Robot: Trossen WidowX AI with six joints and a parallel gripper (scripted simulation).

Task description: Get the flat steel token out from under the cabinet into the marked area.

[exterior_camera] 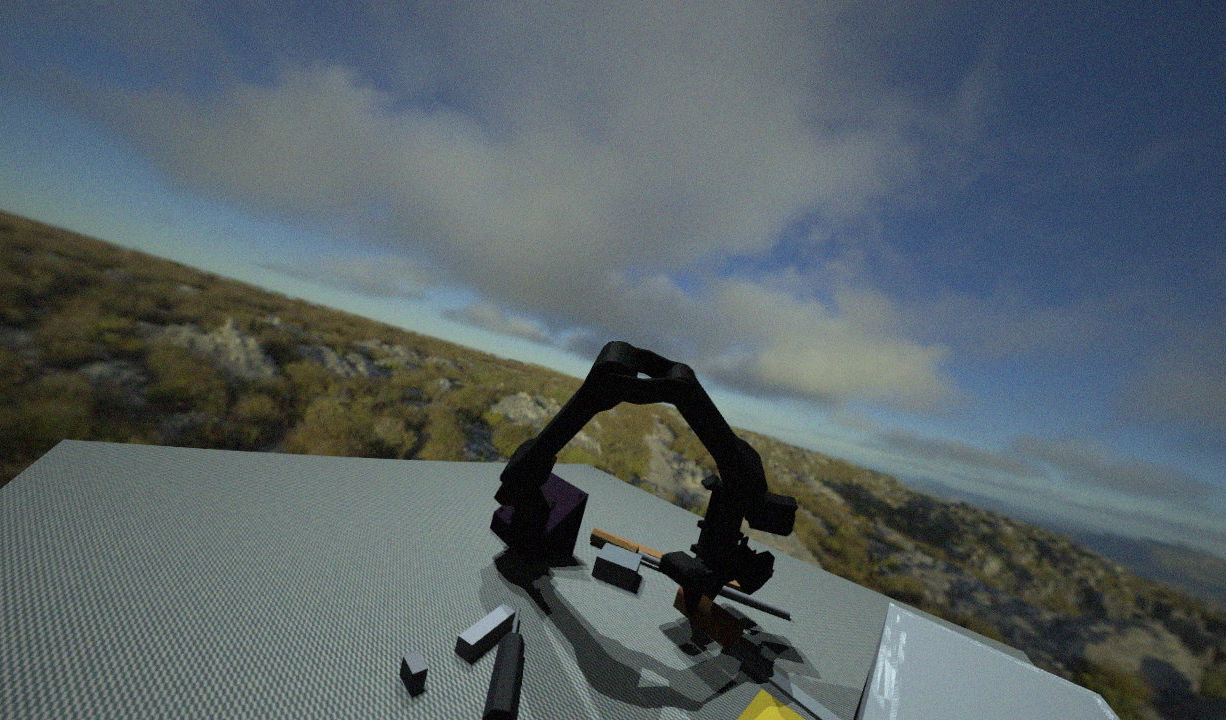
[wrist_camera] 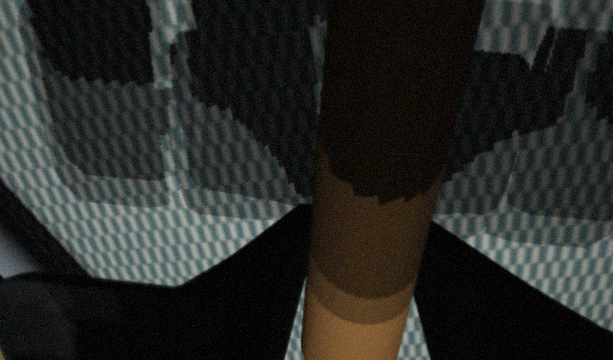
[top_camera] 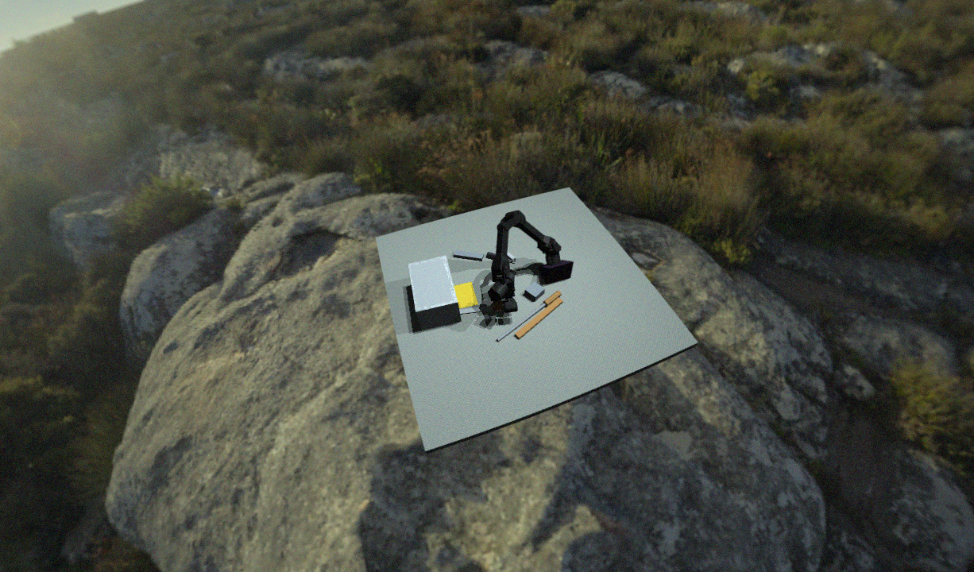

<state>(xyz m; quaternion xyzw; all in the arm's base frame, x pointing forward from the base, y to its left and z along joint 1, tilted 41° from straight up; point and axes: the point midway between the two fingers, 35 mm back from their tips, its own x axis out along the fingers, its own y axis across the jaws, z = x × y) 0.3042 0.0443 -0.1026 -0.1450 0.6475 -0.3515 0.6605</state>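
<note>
The grey block lies 150 mm behind my gripper tip, 20 mm to the right of it and 10 mm above it. Round my gripper tip: grey bar (300 mm to the right, 150 mm behind); then small grey cube (390 mm to the right, 130 mm behind); then wooden stick (130 mm to the left, 110 mm behind).
</note>
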